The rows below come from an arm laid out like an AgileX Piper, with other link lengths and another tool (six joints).
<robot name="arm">
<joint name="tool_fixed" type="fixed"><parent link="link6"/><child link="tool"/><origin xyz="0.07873 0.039 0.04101" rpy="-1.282 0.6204 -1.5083"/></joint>
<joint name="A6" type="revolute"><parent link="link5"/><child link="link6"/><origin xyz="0.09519 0 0.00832" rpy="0 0 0"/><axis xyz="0.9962 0 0.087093"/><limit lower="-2.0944" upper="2.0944"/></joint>
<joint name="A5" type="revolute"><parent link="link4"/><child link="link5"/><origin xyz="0 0 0" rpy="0 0 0"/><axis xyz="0 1 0"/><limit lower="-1.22" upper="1.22"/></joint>
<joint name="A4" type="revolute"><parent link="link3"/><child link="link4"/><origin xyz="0.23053 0 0.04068" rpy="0 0 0"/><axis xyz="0.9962 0 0.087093"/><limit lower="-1.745" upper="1.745"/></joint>
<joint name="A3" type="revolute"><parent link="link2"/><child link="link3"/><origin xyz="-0.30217 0 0.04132" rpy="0 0 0"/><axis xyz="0 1 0"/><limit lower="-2.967" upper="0"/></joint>
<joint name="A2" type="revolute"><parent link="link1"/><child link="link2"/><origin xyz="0 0 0" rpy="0 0 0"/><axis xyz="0 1 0"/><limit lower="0" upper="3.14"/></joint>
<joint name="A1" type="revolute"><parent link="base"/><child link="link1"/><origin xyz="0 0 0.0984" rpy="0 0 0"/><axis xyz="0 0 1"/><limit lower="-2.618" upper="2.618"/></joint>
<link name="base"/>
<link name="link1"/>
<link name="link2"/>
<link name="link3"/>
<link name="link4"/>
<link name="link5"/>
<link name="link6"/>
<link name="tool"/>
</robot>
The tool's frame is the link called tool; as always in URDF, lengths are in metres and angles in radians.
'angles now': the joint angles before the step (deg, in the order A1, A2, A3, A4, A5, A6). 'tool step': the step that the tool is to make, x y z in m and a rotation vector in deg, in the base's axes. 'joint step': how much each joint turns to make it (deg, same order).
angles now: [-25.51 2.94 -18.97 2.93 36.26 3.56]
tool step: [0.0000 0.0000 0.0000 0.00 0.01 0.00]
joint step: [0.00 0.00 -0.01 0.00 0.01 0.00]
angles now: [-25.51 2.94 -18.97 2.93 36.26 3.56]
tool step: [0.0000 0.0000 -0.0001 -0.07 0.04 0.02]
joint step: [0.03 0.00 0.01 -0.05 0.00 -0.03]
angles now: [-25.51 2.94 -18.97 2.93 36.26 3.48]
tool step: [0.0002 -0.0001 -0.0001 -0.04 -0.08 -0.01]
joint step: [-0.02 0.00 0.11 0.03 -0.20 -0.03]
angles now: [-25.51 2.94 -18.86 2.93 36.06 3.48]
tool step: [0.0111 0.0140 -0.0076 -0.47 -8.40 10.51]
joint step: [11.10 0.01 9.11 2.11 -17.20 0.08]
